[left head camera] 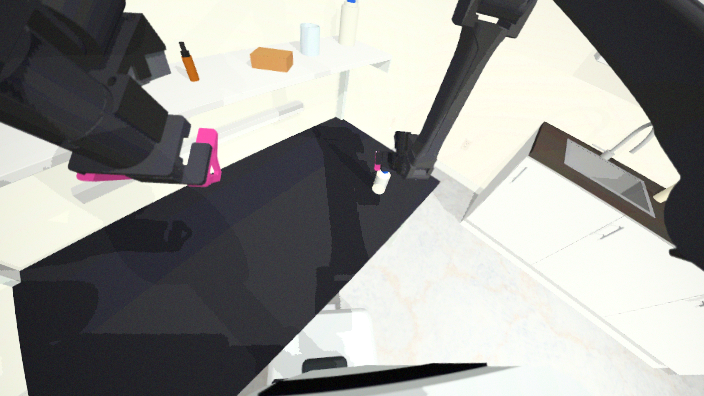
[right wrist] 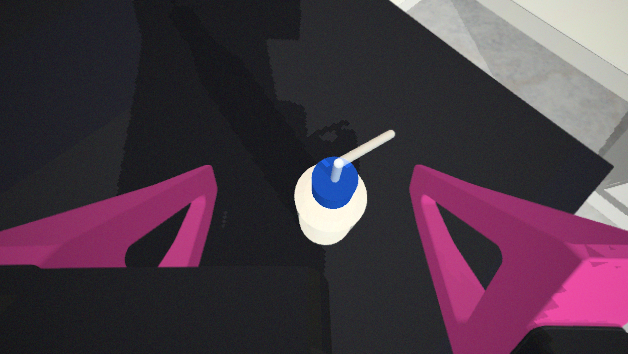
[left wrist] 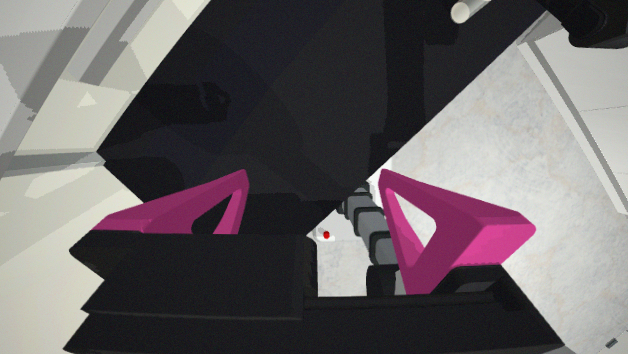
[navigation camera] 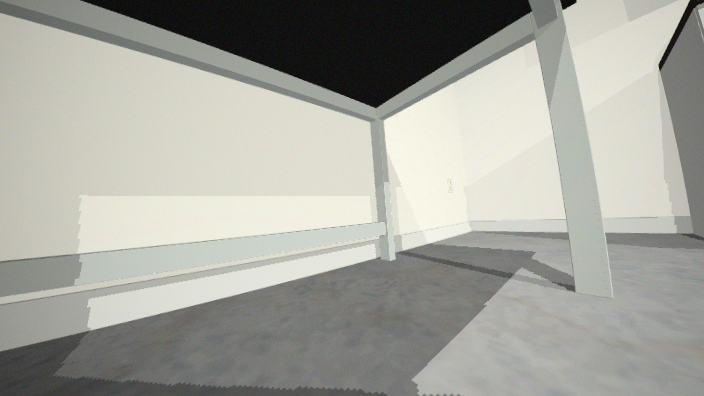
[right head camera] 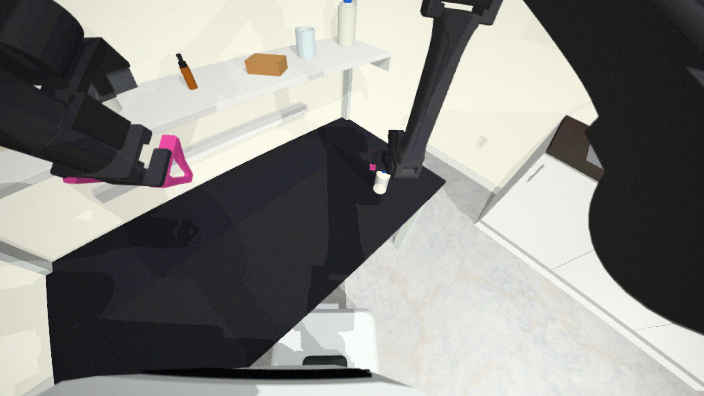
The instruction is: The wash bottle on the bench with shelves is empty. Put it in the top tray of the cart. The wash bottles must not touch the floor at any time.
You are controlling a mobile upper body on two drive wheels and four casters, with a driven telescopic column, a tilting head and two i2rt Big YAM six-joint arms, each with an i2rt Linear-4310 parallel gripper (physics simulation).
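Frame: origin at the left arm's base, x ahead, y up, z right, level; centimetres.
Seen in the pictures: left gripper, fingertip midpoint: (left head camera: pixel 185 174) (left wrist: pixel 313 176) (right head camera: pixel 162 176); right gripper, fingertip midpoint: (right wrist: pixel 313 176).
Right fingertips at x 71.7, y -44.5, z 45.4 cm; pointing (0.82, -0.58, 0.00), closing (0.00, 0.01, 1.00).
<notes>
Offsets run from my right fingertips to a thing's top centre. "spot": to the spot under its first point. Level surfaces: height alone.
The wash bottle @[dx +2.6, dy -2.9, dz +2.3 cm] (left head camera: pixel 380 183) (right head camera: pixel 380 183) (right wrist: pixel 325 220), white with a blue cap and a bent spout, stands upright on the black bench top @[dy -20.3 cm] (left head camera: pixel 280 240) (right head camera: pixel 280 240) near its far right corner. Part of it shows at the top of the left wrist view (left wrist: pixel 460 13). My right gripper (right wrist: pixel 313 176) is open; in its wrist view the bottle appears midway between the pink fingertips, and nothing is gripped. In the head views the right fingers are mostly hidden by the wrist, just behind the bottle. My left gripper (left wrist: pixel 313 176) is open and empty, high over the bench's left part. The cart does not show.
A wall shelf (left head camera: pixel 220 92) (right head camera: pixel 220 95) above the bench holds a brown dropper bottle @[dx +0.5, dy +34.6, dz -61.1 cm] (left head camera: pixel 190 68), an orange-brown box @[dx +13.6, dy +29.4, dz -41.9 cm] (left head camera: pixel 271 59), a light blue beaker @[dx +29.7, dy +34.4, dz -31.1 cm] (left head camera: pixel 310 39) and a tall white bottle @[spot: dx +44.5, dy +33.4, dz -16.3 cm] (left head camera: pixel 348 24). A sink cabinet (left head camera: pixel 545 215) stands at the right. Bench legs @[spot: dx +8.4, dy -66.2, dz +27.7 cm] (navigation camera: pixel 575 165) show in the navigation view.
</notes>
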